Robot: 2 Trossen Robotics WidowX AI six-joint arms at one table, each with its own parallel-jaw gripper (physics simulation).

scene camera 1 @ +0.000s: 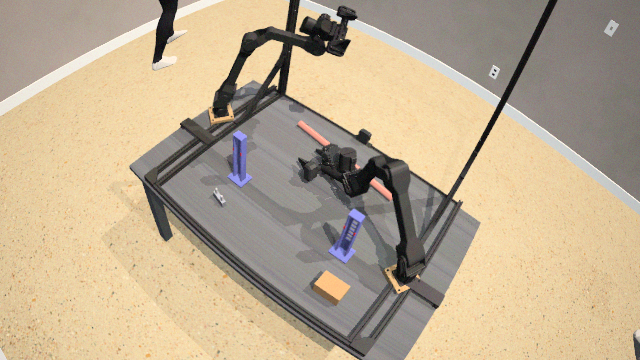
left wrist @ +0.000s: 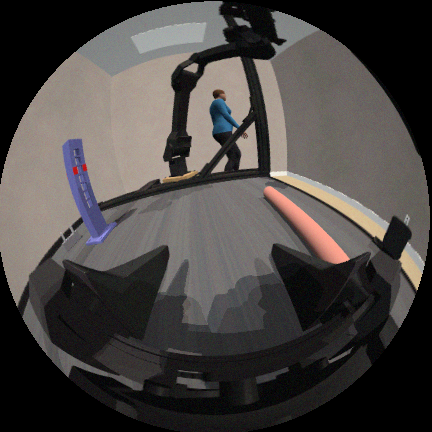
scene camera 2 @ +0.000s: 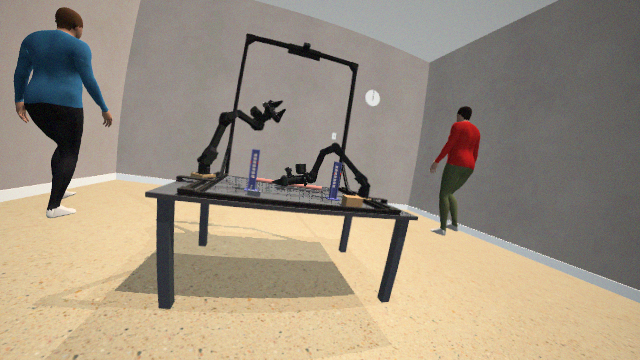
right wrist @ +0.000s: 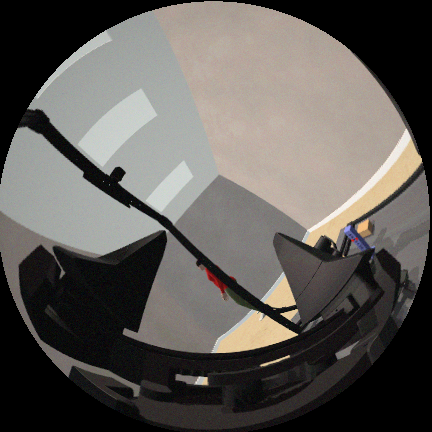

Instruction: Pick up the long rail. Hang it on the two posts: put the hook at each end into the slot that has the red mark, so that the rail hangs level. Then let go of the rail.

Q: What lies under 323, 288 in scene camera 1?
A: An orange block.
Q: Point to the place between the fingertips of my left gripper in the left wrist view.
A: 221, 250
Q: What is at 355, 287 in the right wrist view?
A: My right gripper.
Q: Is my right gripper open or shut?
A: Open.
